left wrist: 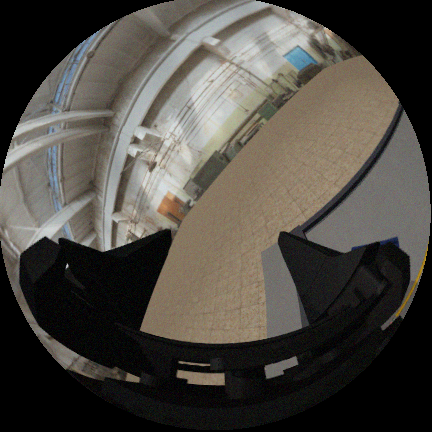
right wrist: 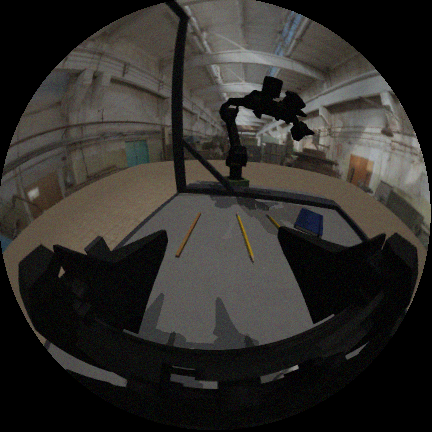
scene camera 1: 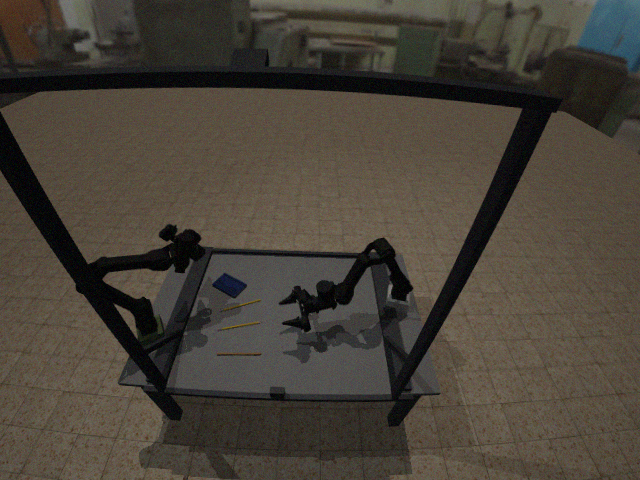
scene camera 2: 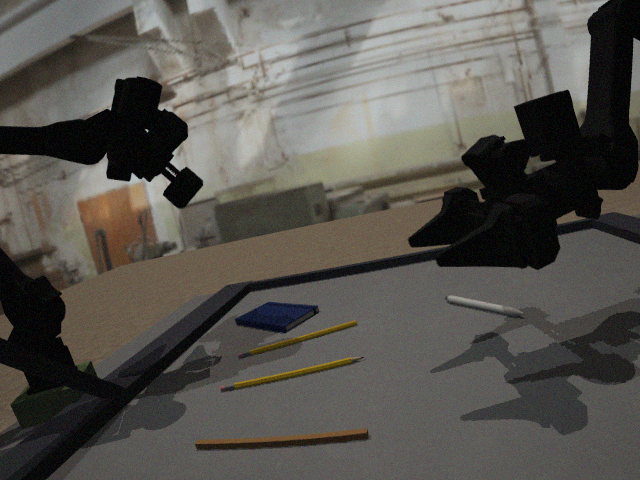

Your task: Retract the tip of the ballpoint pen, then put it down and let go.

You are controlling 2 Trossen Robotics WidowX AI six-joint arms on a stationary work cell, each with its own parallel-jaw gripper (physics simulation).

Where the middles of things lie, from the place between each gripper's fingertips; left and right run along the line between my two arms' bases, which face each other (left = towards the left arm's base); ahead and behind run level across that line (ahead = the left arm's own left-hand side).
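My right hand: 29 cm short of the blue notepad point(scene camera 2: 281, 317), 22 cm to the right of it, 13 cm above it.
My left hand: 4 cm past the notepad, 14 cm to the left of it, 32 cm above it.
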